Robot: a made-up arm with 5 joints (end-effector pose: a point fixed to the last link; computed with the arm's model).
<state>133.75 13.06 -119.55 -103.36 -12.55</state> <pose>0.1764 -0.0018 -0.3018 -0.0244 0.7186 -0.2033 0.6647</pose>
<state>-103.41 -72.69 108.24 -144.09 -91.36</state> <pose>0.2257 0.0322 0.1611 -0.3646 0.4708 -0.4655 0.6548</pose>
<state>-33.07 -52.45 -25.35 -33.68 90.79</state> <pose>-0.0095 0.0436 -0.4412 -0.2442 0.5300 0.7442 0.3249</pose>
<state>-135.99 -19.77 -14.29 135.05 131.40</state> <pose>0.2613 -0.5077 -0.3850 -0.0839 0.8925 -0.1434 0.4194</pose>
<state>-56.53 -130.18 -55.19 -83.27 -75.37</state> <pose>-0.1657 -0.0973 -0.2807 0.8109 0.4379 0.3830 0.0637</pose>
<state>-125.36 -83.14 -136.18 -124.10 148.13</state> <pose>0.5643 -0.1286 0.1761 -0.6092 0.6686 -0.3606 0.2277</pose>
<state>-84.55 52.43 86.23 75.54 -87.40</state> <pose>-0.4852 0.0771 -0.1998 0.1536 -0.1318 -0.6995 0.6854</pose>
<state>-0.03 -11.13 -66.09 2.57 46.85</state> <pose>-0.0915 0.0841 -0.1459 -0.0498 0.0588 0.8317 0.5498</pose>
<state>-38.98 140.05 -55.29 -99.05 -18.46</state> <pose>-0.0730 0.0901 -0.0777 0.3936 0.1554 0.8185 0.3886</pose>
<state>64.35 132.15 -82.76 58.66 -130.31</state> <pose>0.1954 0.6783 -0.2585 -0.9796 0.1700 -0.0435 0.0975</pose>
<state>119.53 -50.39 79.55 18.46 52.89</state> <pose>0.0272 0.0564 0.0027 -0.4070 0.3897 -0.7867 0.2520</pose>
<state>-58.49 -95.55 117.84 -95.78 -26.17</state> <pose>-0.0964 -0.2044 0.0066 0.2392 -0.0092 -0.4474 0.8617</pose>
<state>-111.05 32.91 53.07 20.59 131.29</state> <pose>-0.1652 0.1682 -0.0355 -0.1650 0.0587 -0.9833 0.0492</pose>
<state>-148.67 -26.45 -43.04 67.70 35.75</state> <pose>0.2710 -0.0163 -0.0192 -0.3746 0.2217 -0.7823 0.4456</pose>
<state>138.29 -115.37 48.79 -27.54 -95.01</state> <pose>0.1145 0.0451 -0.4260 0.7283 -0.0489 0.3185 0.6048</pose>
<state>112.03 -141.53 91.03 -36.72 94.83</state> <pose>0.1276 -0.1684 0.1865 -0.4225 0.6703 -0.4911 0.3619</pose>
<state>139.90 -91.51 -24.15 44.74 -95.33</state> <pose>0.3065 0.5166 -0.1109 -0.5939 0.1125 -0.7957 0.0369</pose>
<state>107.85 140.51 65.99 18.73 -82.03</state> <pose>-0.1234 0.1899 0.1149 -0.8327 -0.2807 0.3349 0.3401</pose>
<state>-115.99 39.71 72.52 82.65 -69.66</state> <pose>-0.3563 -0.3058 -0.3239 0.3575 -0.1442 -0.2741 0.8811</pose>
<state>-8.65 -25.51 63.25 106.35 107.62</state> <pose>-0.0533 0.3423 -0.2845 -0.8973 -0.0801 0.2617 0.3464</pose>
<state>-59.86 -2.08 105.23 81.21 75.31</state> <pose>-0.0721 0.1233 -0.0431 -0.5752 -0.3317 0.1901 0.7231</pose>
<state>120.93 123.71 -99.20 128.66 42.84</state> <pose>0.3527 -0.1210 -0.4237 0.4801 0.6456 -0.0186 0.5936</pose>
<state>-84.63 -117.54 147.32 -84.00 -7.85</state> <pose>0.0153 -0.2553 -0.0404 0.4765 -0.2429 -0.0077 0.8449</pose>
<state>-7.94 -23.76 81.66 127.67 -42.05</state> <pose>-0.1319 -0.1313 -0.5532 -0.2768 -0.9278 -0.1964 0.1549</pose>
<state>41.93 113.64 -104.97 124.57 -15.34</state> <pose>0.2736 0.3200 -0.2478 -0.4658 0.7305 0.0115 0.4993</pose>
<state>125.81 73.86 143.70 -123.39 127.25</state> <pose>0.2131 -0.3058 -0.6282 0.0572 0.9003 0.2002 0.3821</pose>
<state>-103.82 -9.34 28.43 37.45 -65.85</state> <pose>-0.0671 -0.4451 -0.3579 0.3140 -0.1823 0.1004 0.9263</pose>
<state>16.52 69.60 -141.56 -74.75 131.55</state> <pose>-0.4051 0.3461 -0.5319 0.3424 -0.2363 -0.8493 0.3249</pose>
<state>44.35 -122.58 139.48 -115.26 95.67</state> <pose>-0.1366 -0.2064 0.3068 -0.2074 -0.3075 -0.1092 0.9222</pose>
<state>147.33 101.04 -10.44 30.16 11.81</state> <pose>0.2007 0.0823 -0.3211 -0.0916 -0.7868 -0.6035 0.0911</pose>
